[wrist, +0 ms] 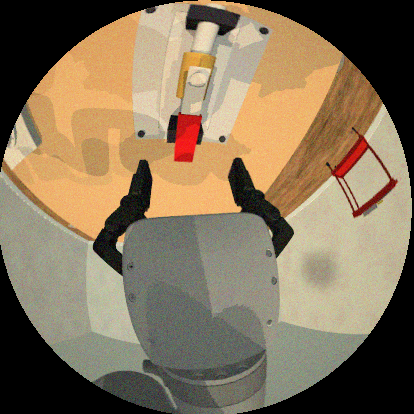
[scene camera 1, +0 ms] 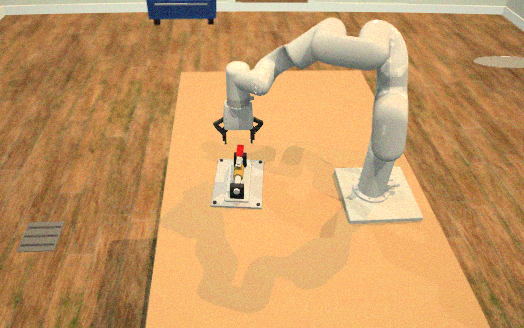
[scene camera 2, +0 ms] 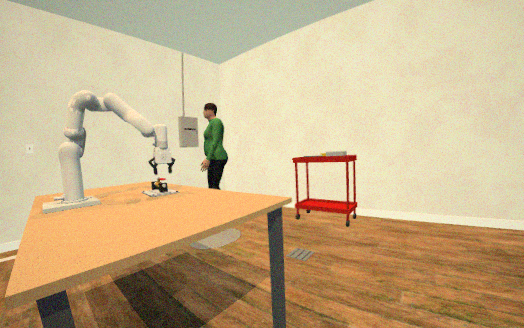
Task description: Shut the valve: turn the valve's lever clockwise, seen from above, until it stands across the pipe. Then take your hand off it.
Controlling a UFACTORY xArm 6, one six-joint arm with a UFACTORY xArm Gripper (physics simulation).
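Note:
The valve has a brass-coloured body point(scene camera 1: 239, 172) point(wrist: 189, 61) on a white pipe between black end blocks, on a white base plate point(scene camera 1: 255, 185) point(wrist: 240, 107). Its lever has a red grip point(scene camera 1: 240, 150) point(wrist: 187, 138) point(scene camera 2: 161, 179) and lies along the pipe, the red end reaching past the far black block in the scene camera 1 view. My gripper point(scene camera 1: 239, 142) point(scene camera 2: 162, 173) point(wrist: 190, 166) is open and empty, pointing down. It is above the lever's red end, with one finger off to each side of it, and does not touch it.
The table point(scene camera 1: 310, 115) point(scene camera 2: 150, 220) carries the arm's base plate point(scene camera 1: 350, 200) point(scene camera 2: 52, 206), to the right of the valve in the scene camera 1 view. A person in green point(scene camera 2: 215, 137) stands behind the table. A red cart point(scene camera 2: 325, 205) point(wrist: 350, 157) stands beyond it.

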